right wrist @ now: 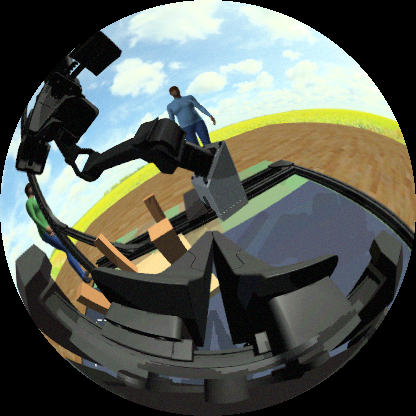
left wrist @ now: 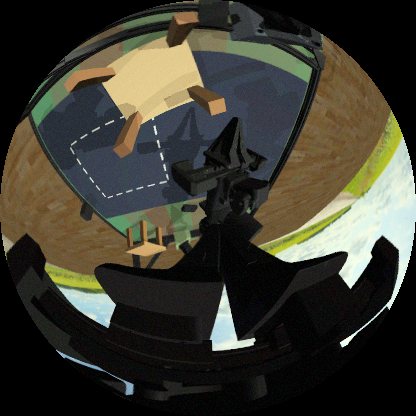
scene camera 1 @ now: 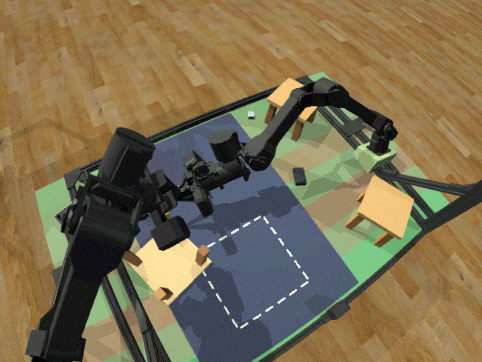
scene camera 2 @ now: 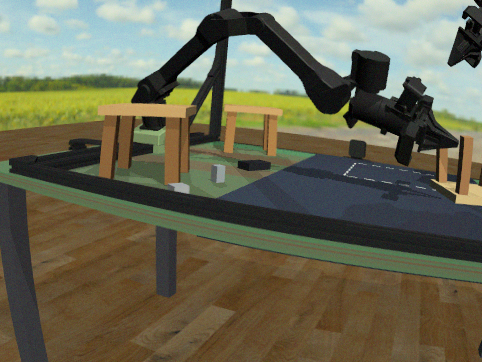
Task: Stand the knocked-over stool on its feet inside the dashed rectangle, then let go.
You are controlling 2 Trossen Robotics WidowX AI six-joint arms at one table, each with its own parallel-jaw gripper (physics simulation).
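Observation:
The knocked-over stool [scene camera 1: 172, 272] [scene camera 2: 457, 196] [left wrist: 145, 75] [right wrist: 157, 262] lies upside down, pale seat on the table, legs up, at the left in scene camera 1. One seat corner overlaps the left edge of the white dashed rectangle [scene camera 1: 307, 279] [left wrist: 106, 197]. My left gripper [scene camera 2: 451, 64] [left wrist: 216, 229] is shut and empty, high above; its fingertips are hidden in scene camera 1. My right gripper [scene camera 1: 181, 194] [scene camera 2: 456, 144] [left wrist: 236, 116] [right wrist: 211, 235] is shut and empty, lower, its tips near the stool's legs. I cannot tell whether they touch.
Two upright stools [scene camera 1: 387, 205] [scene camera 2: 147, 110] stand at the right and upper right in scene camera 1. A black block [scene camera 1: 299, 176] [scene camera 2: 254, 165] lies between them and the blue mat [scene camera 1: 325, 270]. A small white block [scene camera 1: 251, 115] [scene camera 2: 218, 173] is near the far stool. Dark rails edge the table.

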